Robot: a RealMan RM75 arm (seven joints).
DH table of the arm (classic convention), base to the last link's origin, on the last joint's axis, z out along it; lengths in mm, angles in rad. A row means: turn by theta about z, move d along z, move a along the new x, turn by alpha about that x. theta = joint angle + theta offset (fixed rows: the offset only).
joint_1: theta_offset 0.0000, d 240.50, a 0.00, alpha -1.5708
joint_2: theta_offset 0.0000, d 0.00, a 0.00, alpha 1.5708
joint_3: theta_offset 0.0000, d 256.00, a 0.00, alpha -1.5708
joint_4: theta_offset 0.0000, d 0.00, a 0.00, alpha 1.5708
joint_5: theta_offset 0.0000, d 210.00, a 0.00, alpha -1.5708
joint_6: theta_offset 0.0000, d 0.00, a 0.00, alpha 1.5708
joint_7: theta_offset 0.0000, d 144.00, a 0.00, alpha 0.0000
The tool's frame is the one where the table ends.
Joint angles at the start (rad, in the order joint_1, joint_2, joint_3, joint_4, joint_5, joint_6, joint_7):
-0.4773, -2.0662, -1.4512, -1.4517, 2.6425, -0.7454, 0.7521
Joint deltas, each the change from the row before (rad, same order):
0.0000, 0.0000, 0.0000, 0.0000, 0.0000, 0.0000, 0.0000
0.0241, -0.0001, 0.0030, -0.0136, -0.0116, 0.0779, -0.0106
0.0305, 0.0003, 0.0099, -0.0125, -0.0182, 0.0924, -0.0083
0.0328, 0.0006, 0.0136, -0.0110, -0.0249, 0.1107, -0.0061
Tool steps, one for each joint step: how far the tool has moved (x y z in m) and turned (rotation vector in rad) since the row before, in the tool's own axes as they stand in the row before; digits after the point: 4 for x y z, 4 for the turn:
0.0000, 0.0000, 0.0000, 0.0000, 0.0000, 0.0000
0.0033, -0.0055, -0.0034, 0.0499, 0.0564, -0.0291
0.0029, -0.0045, -0.0039, 0.0524, 0.0635, -0.0322
0.0041, -0.0053, -0.0047, 0.0606, 0.0752, -0.0361

